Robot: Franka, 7 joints.
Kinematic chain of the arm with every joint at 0, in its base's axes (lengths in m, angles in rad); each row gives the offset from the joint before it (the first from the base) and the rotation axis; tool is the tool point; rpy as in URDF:
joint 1: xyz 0 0 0.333 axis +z
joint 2: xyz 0 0 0 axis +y
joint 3: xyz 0 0 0.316 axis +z
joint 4: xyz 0.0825 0 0 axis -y
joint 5: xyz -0.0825 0 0.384 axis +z
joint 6: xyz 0 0 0 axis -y
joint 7: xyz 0.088 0 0 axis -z
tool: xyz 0 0 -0.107 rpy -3.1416 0 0
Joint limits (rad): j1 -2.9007..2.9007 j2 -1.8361..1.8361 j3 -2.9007..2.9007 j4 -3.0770..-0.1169 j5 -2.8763..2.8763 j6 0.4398..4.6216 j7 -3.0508..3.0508
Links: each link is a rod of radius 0.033 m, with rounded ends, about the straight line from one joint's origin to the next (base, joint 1, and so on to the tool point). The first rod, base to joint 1, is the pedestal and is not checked.
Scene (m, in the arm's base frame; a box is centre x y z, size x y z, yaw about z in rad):
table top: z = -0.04
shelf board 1: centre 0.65 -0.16 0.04 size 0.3 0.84 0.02 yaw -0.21
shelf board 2: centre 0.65 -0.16 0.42 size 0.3 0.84 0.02 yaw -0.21
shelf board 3: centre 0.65 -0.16 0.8 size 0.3 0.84 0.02 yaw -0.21
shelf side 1: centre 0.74 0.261 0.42 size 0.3 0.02 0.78 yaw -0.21
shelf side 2: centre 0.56 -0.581 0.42 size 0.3 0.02 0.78 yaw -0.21
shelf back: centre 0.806 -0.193 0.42 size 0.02 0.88 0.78 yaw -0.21
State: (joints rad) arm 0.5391 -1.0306 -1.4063 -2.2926 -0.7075 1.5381 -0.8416
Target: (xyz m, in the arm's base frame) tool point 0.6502 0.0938 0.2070
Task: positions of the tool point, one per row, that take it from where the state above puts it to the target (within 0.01 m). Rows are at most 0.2 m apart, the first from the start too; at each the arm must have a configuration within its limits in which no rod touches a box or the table.
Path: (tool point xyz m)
1: 0.3048 -0.3803 0.3058
2: 0.3931 -0.3551 0.2525
3: 0.4756 -0.2969 0.1781
4: 0.5647 -0.1880 0.1893
5: 0.6249 -0.0549 0.1992
6: 0.6502 0.0938 0.2070

